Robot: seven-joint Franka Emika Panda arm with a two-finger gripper.
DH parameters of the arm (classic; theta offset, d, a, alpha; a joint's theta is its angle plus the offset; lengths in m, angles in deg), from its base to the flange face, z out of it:
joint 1: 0 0.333 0 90
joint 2: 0 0 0 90
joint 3: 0 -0.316 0.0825 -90
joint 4: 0 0 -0.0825 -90
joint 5: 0 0.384 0 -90
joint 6: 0 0 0.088 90
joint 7: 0 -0.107 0 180
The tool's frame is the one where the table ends.
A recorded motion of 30 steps. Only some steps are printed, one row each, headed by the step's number.
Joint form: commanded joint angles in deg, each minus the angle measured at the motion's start. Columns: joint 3, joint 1, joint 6, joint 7, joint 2, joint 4, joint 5.
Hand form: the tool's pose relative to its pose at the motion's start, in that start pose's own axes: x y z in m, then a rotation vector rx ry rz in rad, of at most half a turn. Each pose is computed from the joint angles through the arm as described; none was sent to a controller.
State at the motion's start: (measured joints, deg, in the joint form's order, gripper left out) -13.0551 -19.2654 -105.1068 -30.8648 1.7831 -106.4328 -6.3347
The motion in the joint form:
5: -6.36 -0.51 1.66 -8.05 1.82 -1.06 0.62
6: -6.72 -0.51 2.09 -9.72 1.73 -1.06 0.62
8: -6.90 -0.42 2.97 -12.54 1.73 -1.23 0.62
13: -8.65 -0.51 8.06 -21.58 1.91 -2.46 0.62
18: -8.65 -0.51 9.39 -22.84 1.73 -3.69 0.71
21: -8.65 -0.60 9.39 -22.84 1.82 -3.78 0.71
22: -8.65 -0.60 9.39 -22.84 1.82 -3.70 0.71
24: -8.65 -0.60 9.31 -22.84 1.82 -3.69 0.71
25: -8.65 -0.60 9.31 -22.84 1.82 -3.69 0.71
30: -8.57 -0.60 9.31 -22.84 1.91 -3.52 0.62
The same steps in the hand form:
5: -0.0398 -0.0437 -0.0112 -0.0074 -0.0036 0.0433
6: -0.0422 -0.0462 -0.0101 -0.0126 -0.0101 0.0661
8: -0.0453 -0.0472 -0.0076 -0.0245 -0.0233 0.1104
13: -0.0657 -0.0525 0.0064 -0.1036 -0.0924 0.2376
18: -0.0705 -0.0500 0.0194 -0.1368 -0.1265 0.2571
21: -0.0705 -0.0491 0.0195 -0.1373 -0.1264 0.2588
22: -0.0703 -0.0492 0.0188 -0.1363 -0.1254 0.2589
24: -0.0701 -0.0493 0.0187 -0.1352 -0.1243 0.2589
25: -0.0701 -0.0493 0.0187 -0.1352 -0.1243 0.2589
30: -0.0694 -0.0486 0.0166 -0.1335 -0.1199 0.2606

